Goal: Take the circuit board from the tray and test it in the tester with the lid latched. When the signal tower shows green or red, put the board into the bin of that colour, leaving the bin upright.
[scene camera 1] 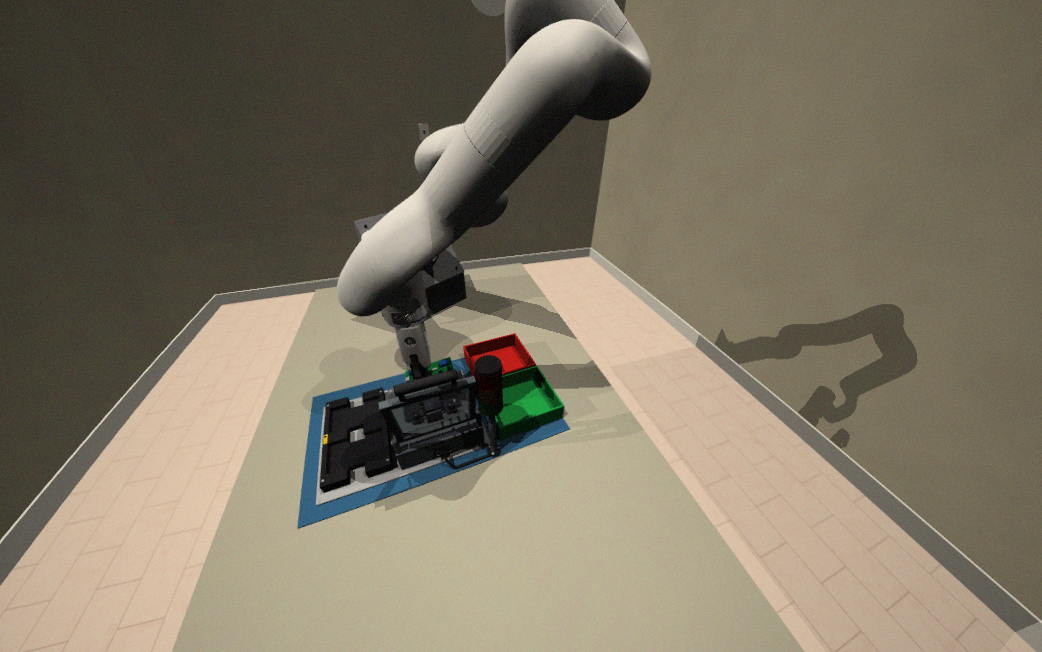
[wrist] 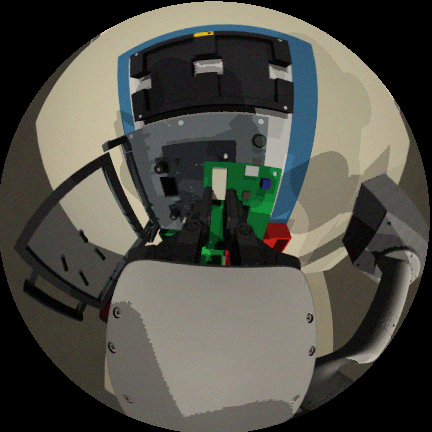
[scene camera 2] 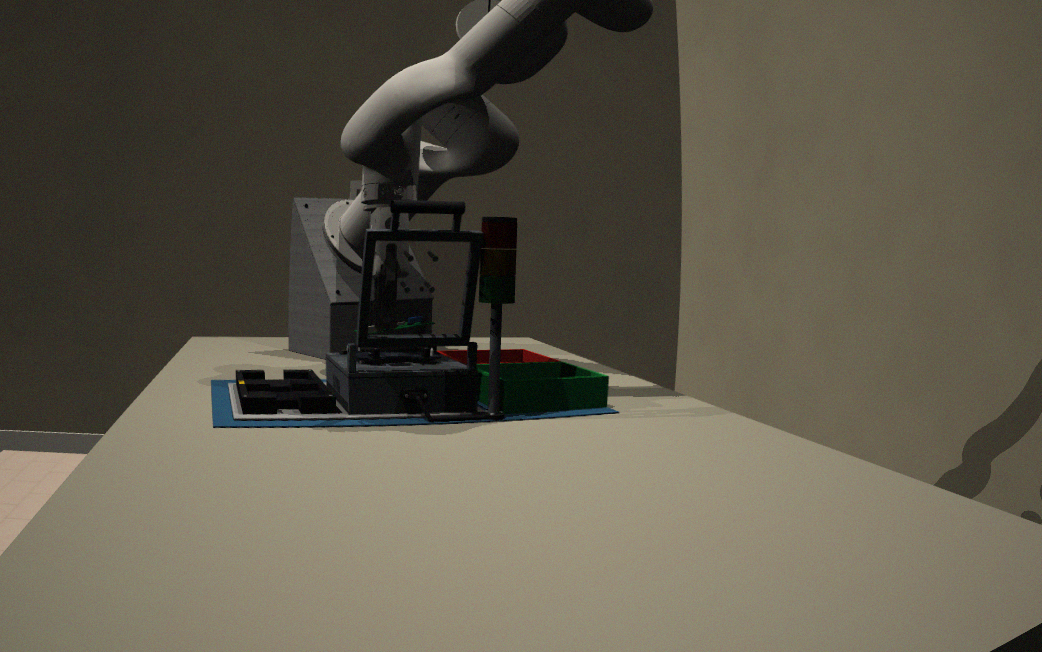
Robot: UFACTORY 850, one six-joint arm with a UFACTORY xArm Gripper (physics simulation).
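Note:
My gripper (scene camera 1: 417, 372) (scene camera 2: 385, 322) (wrist: 217, 200) is shut on the green circuit board (scene camera 1: 443, 366) (scene camera 2: 414, 324) (wrist: 259, 200), at its white part, and holds it above and beside the tester's rear edge. The tester (scene camera 2: 376, 388) (wrist: 200, 131) has its lid (scene camera 2: 418, 236) (wrist: 64, 188) standing open. The black tray (scene camera 1: 335, 467) (scene camera 2: 311, 402) (wrist: 252, 70) beside it holds no board. The signal tower (scene camera 1: 489, 376) (scene camera 2: 497, 265) has dim red, amber and green segments; none looks lit. The red bin (scene camera 1: 501, 357) (scene camera 2: 530, 355) (wrist: 280, 230) and green bin (scene camera 1: 531, 401) (scene camera 2: 547, 389) stand upright.
The blue mat (scene camera 1: 305, 484) (scene camera 2: 221, 411) (wrist: 305, 100) lies under the tray, tester and bins. The raised lid and the tower stand up as obstacles between the scene cameras and my gripper. The robot's grey pedestal (scene camera 2: 311, 299) stands behind the tester.

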